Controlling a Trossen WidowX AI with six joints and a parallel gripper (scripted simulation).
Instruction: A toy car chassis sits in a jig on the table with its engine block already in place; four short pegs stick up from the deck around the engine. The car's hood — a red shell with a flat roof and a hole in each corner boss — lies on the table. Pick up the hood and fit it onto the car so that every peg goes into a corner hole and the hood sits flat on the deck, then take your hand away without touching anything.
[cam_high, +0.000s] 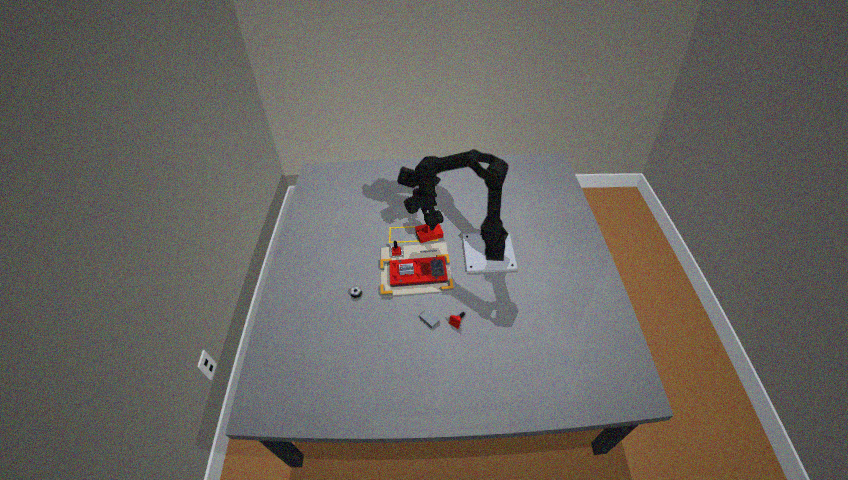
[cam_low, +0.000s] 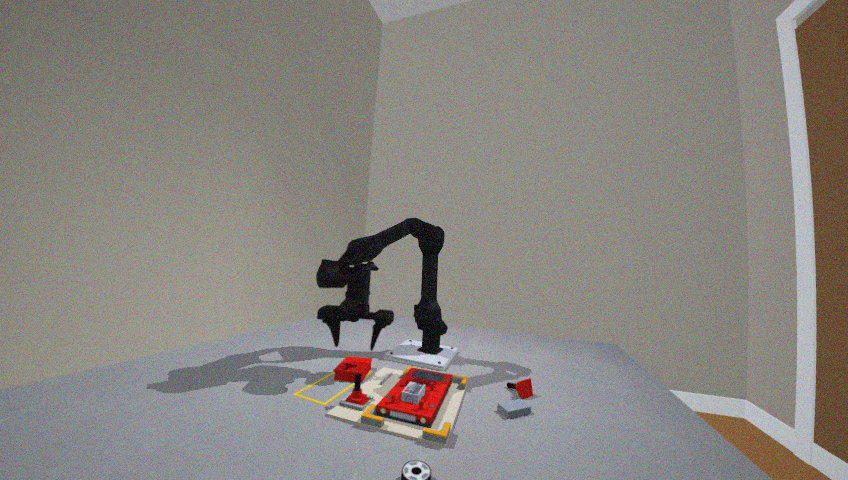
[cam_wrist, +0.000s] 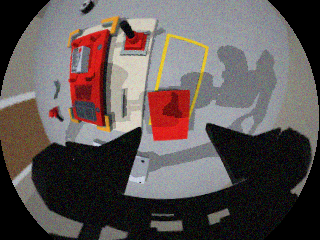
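The red hood is 5 cm below my gripper tip. Round my gripper tip: grey engine block 6 cm ahead, 21 cm to the left, 4 cm below; black wheel 22 cm ahead, 31 cm to the left, 6 cm below.
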